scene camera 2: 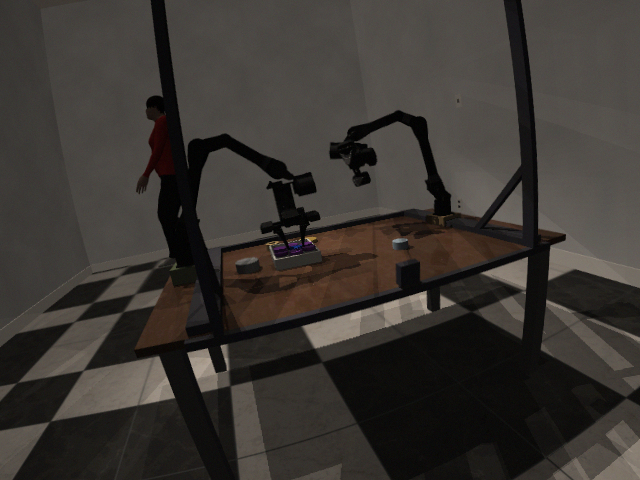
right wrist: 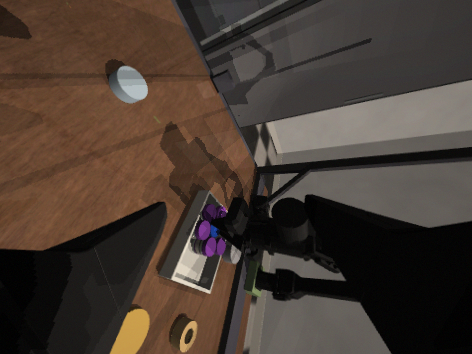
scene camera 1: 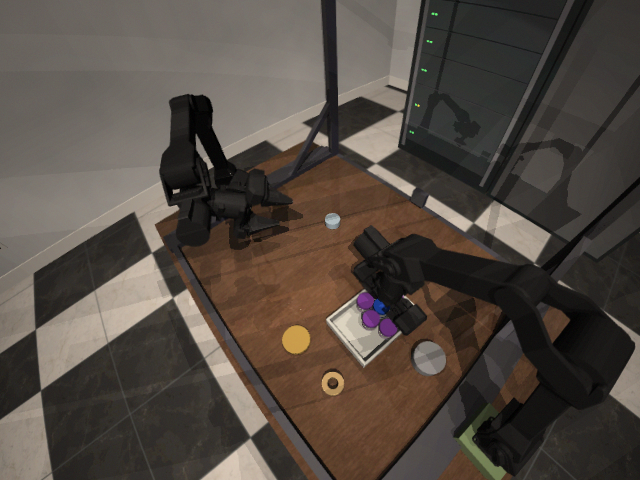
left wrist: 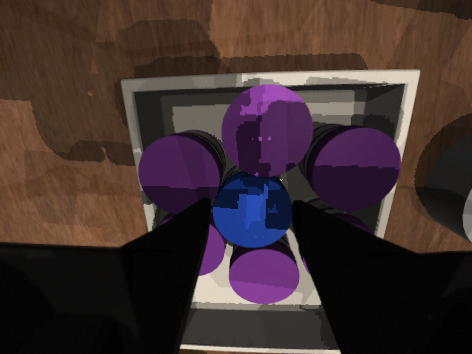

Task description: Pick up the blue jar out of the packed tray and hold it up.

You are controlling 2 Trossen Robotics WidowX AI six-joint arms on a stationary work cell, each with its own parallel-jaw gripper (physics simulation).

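Where they show: left gripper, fingertip midpoint: (scene camera 2: 296, 247) (right wrist: 215, 226) (scene camera 1: 382, 305) (left wrist: 251, 207); right gripper, fingertip midpoint: (scene camera 2: 353, 175) (right wrist: 236, 204) (scene camera 1: 285, 213); left arm's base, link origin: (scene camera 2: 187, 263) (right wrist: 259, 279) (scene camera 1: 493, 440); right arm's base, link origin: (scene camera 2: 443, 213).
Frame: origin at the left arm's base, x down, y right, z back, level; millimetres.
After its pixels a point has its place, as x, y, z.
The blue jar (scene camera 1: 379, 305) @[6, 21, -361] (left wrist: 252, 210) @[6, 28, -357] (right wrist: 214, 231) @[6, 17, -358] stands among several purple-lidded jars (scene camera 1: 370, 318) @[6, -19, -350] (left wrist: 267, 130) @[6, 69, -351] (right wrist: 203, 230) @[6, 1, -397] in the white tray (scene camera 1: 345, 344) @[29, -102, -343] (scene camera 2: 297, 259) @[27, 95, -349] (left wrist: 185, 80) @[15, 92, -390]. My left gripper (scene camera 2: 296, 248) @[8, 29, -358] (left wrist: 251, 207) @[8, 29, -358] is partly open and points down over the tray. In the left wrist view its fingertips stand on either side of the blue lid, with small gaps. Its fingers hide parts of the neighbouring purple jars. My right gripper (scene camera 1: 285, 212) @[-186, -65, -605] is wide open and empty, well away from the tray.
A grey disc (scene camera 1: 428, 358) @[20, 25, -196] (scene camera 2: 247, 265) @[24, 68, -197] lies near the tray. A yellow disc (scene camera 1: 296, 339) @[38, -190, -427] and a tan ring (scene camera 1: 324, 383) @[25, -195, -302] (right wrist: 175, 334) @[40, -183, -316] lie on its other side. A pale blue cylinder (scene camera 1: 332, 221) @[26, 108, -667] (scene camera 2: 400, 244) @[32, 138, -667] (right wrist: 128, 84) @[26, 105, -678] stands farther off. Frame posts rise at the table's edge.
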